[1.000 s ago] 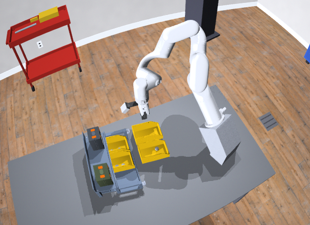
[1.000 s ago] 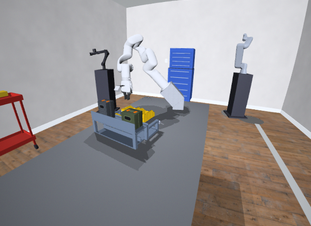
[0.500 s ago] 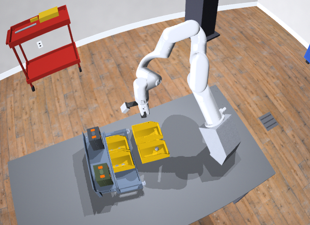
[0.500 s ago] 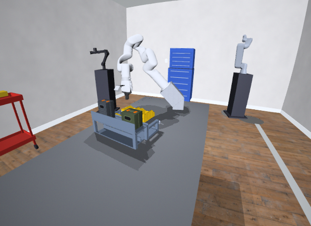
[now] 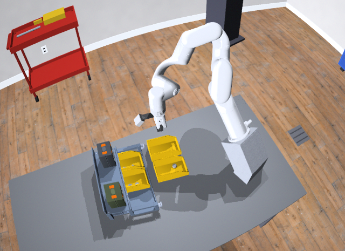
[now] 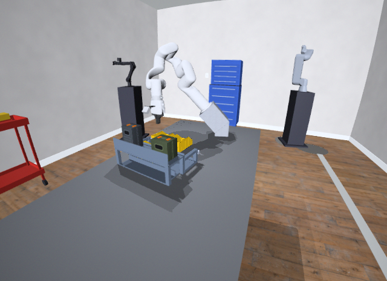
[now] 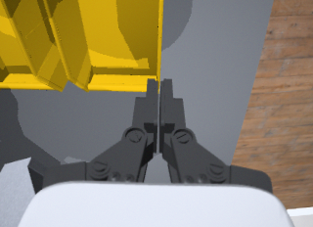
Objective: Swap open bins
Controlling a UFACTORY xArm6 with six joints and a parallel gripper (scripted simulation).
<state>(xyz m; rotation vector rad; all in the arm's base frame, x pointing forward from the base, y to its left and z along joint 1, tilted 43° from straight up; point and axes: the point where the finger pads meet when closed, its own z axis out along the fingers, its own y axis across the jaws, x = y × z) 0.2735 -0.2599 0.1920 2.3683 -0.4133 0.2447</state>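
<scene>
My gripper is now 190 mm short of the shelf lip, 150 mm to the right of it and 150 mm above it. Round my hand: olive box (410 mm ahead, 180 mm to the left, 10 mm below); dark grey box (320 mm ahead, 30 mm to the right).
</scene>
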